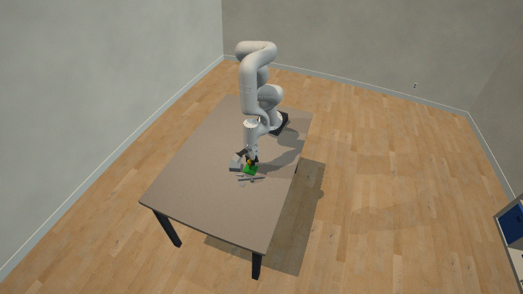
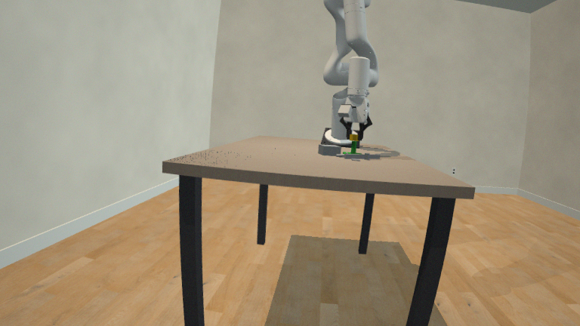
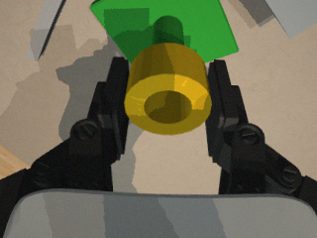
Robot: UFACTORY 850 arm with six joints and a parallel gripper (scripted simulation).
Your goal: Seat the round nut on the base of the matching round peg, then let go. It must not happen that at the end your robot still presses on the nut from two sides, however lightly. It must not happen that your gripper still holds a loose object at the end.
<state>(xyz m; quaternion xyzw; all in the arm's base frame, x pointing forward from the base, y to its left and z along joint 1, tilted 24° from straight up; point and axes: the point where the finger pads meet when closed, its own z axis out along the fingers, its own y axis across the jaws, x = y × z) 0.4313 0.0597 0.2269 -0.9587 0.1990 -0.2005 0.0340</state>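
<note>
The grey block lies 30 mm ahead of my hand, 100 mm to the right of it and 70 mm below it.
</note>
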